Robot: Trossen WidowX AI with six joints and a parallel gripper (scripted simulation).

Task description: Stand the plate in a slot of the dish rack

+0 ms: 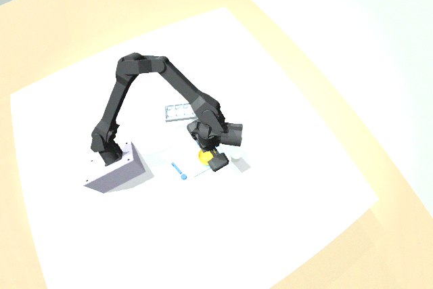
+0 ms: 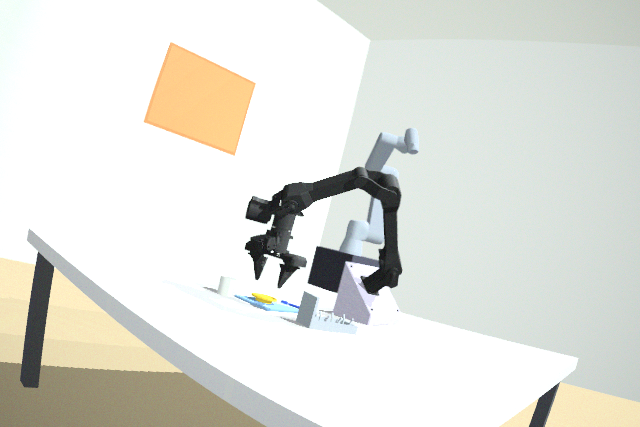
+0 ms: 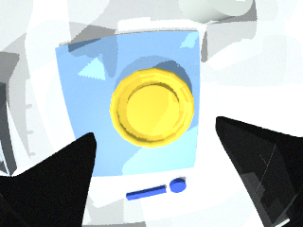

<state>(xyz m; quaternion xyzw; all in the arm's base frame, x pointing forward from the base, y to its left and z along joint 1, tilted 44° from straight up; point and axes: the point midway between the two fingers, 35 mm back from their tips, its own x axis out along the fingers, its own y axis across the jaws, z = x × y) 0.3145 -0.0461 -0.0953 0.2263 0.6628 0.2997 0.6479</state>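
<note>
My gripper tip is 40 mm above the yellow plate. Round my gripper tip: light blue mat (50 mm below, 20 mm to the left, 10 mm behind); then white cup (100 mm ahead, 50 mm to the right, 30 mm below); then blue spoon (120 mm behind, 50 mm below, 10 mm to the right).
</note>
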